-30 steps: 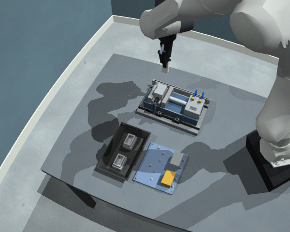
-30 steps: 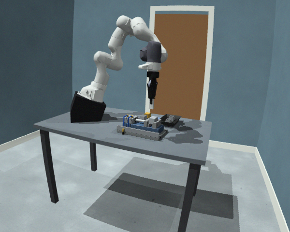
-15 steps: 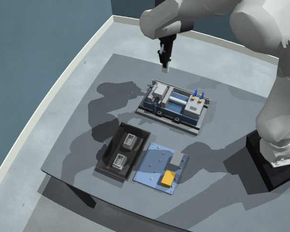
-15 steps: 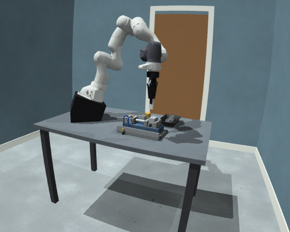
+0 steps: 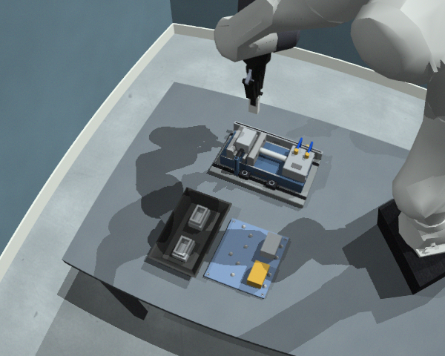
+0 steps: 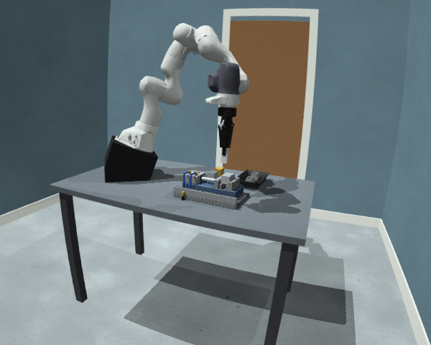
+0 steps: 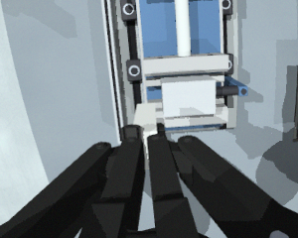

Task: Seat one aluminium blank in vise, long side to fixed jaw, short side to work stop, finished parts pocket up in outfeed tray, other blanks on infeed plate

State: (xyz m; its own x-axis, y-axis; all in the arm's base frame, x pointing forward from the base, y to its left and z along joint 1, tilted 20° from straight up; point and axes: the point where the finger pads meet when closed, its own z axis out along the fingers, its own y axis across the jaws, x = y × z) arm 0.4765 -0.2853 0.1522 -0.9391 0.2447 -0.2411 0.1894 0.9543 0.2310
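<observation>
The fixed jaw is 130 mm below my hand, 40 mm to the left of it and 40 mm ahead of it. From my hand the other things lie so: vise (170 mm below, 60 mm to the left, 60 mm behind); vise hose block (150 mm behind, 130 mm below, 80 mm to the left); moving jaw (130 mm below, 50 mm to the left, 20 mm behind).
</observation>
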